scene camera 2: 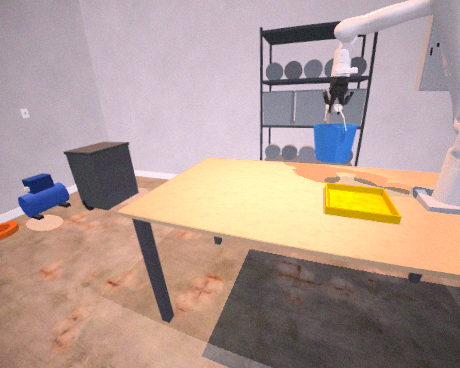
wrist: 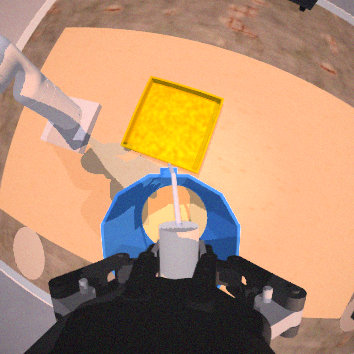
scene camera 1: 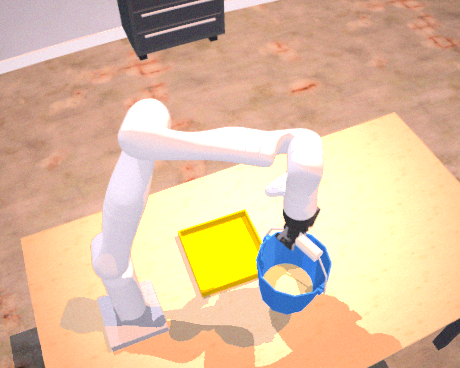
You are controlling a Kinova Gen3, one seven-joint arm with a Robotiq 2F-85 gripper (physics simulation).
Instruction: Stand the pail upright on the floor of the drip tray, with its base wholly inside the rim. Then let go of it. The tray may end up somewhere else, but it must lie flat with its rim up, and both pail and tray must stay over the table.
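Frame: origin at the arm's base, x ahead, y left, z up, level; millimetres.
Seen in the pictures: gripper, fingertip midpoint: (scene camera 2: 334, 114) (wrist: 180, 248) (scene camera 1: 295, 243); arm's base at its link origin: (scene camera 2: 445, 198) (wrist: 69, 116) (scene camera 1: 130, 306).
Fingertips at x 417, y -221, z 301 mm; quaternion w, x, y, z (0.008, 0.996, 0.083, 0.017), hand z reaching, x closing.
Note:
Offsets run from my fingertips to a thing's middle. Level surfaces: height alone.
The blue pail (scene camera 1: 287, 301) (scene camera 2: 335, 143) (wrist: 121, 234) hangs upright in the air, its base above the table @(dz -330 mm) (scene camera 1: 385, 200) (scene camera 2: 235, 200) (wrist: 285, 175). Its wire bail is raised, with a white grip @(dx +2, dy -20, dz +29 mm) (scene camera 1: 310, 248) (wrist: 178, 252) at the top. My gripper (scene camera 1: 297, 241) (scene camera 2: 338, 106) (wrist: 180, 248) is shut on this grip, one finger on each side. The yellow drip tray @(dx -69, dy +240, dz -314 mm) (scene camera 1: 220, 255) (scene camera 2: 361, 201) (wrist: 172, 125) lies flat on the table, rim up. In the wrist view it is beyond the pail, towards the top. The pail hides part of the tray's right edge in scene camera 1.
The arm's base plate (scene camera 1: 115, 337) (scene camera 2: 434, 202) (wrist: 92, 112) stands on the table, on the other side of the tray from the pail in scene camera 1. A dark shelf rack (scene camera 2: 261, 100) stands behind the table. A dark cabinet (scene camera 2: 102, 175) stands on the floor away from the table.

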